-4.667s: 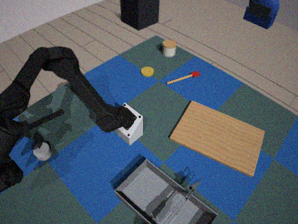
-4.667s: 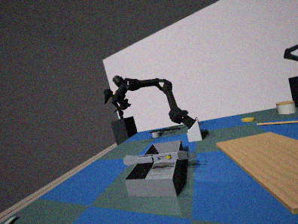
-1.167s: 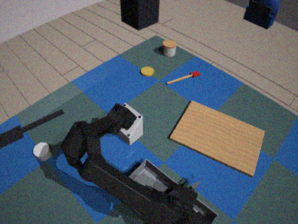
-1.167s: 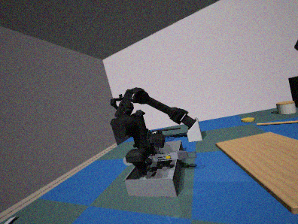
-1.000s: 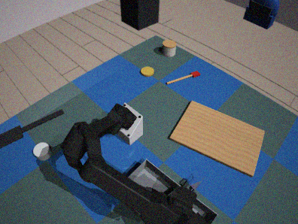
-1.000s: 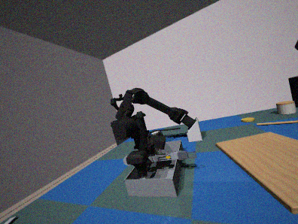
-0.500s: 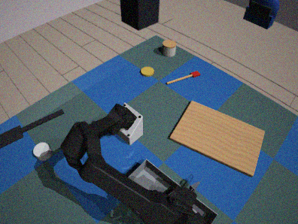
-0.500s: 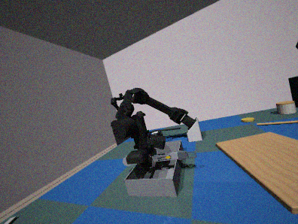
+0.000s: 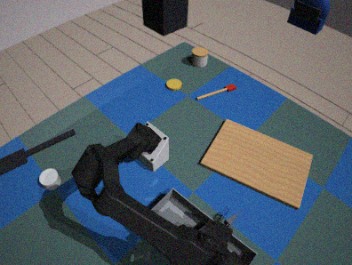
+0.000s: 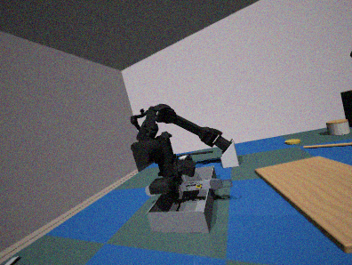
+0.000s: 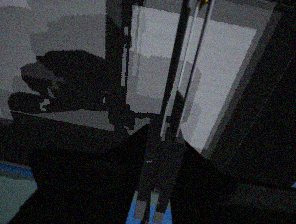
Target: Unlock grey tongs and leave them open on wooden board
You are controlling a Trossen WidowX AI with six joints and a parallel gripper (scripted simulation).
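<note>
The grey roasting tin lies 50 mm behind my gripper tip and 30 mm to the left of it. From my gripper tip the other things lie so: wooden board (410 mm to the left, 100 mm behind, 20 mm below); then white cylinder (520 mm behind, 190 mm to the right, 10 mm below); then yellow lock slider (80 mm to the left, 40 mm above, 10 mm behind).
</note>
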